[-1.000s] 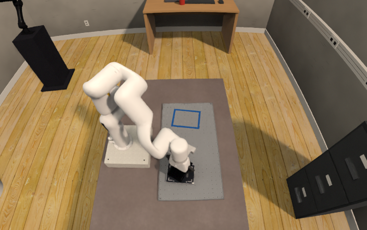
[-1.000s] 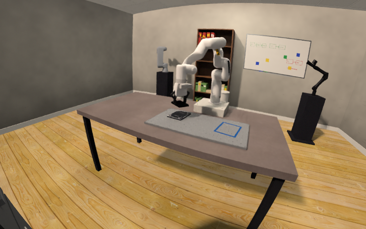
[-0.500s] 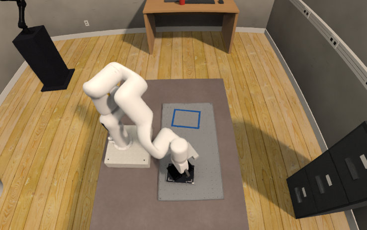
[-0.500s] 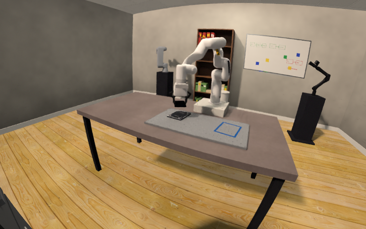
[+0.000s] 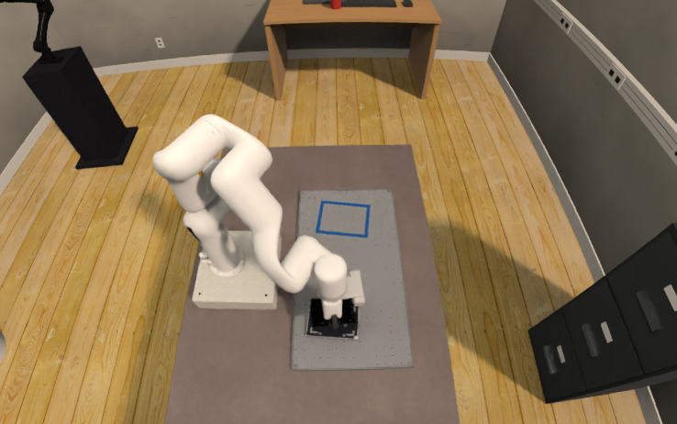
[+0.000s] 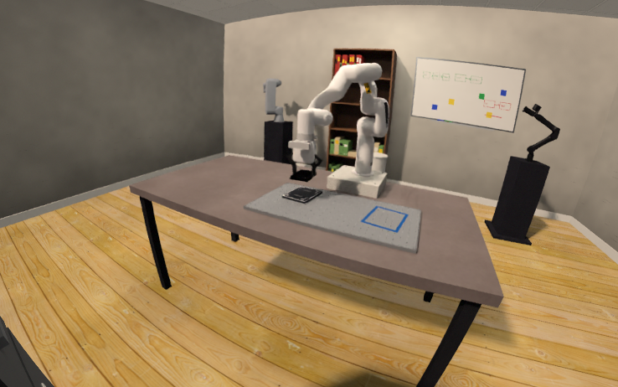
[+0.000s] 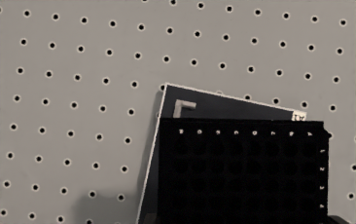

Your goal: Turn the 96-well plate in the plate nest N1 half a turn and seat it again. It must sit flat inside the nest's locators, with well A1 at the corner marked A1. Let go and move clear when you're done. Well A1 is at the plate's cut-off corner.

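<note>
The black 96-well plate lies 1 cm below my hand. The rest, counted from my hand: plate nest N1: 10 cm below.
</note>
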